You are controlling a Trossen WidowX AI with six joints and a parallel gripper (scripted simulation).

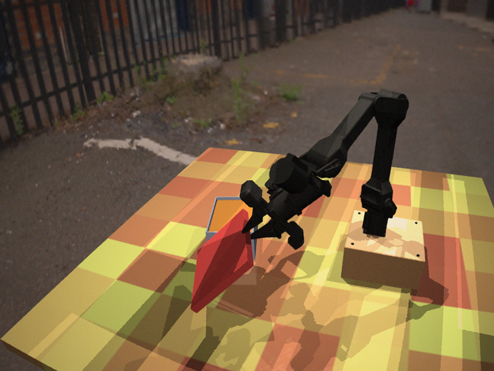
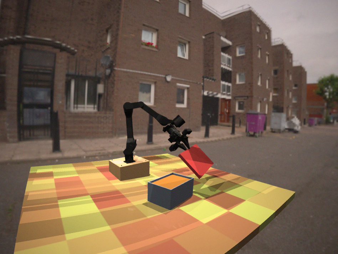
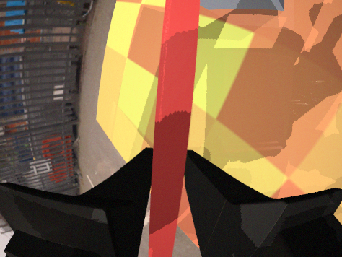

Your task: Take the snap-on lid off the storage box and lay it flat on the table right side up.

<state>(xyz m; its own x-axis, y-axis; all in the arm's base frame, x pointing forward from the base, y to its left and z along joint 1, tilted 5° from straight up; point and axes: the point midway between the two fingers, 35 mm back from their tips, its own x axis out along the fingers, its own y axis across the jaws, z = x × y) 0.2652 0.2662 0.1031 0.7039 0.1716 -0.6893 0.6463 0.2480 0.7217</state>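
Now: gripper tip 60 mm short of the red lid, 50 mm above it and 30 mm to the right of it. The rest, counted from my gripper tip: grey-blue storage box 230 mm to the right, 160 mm below, 140 mm ahead.
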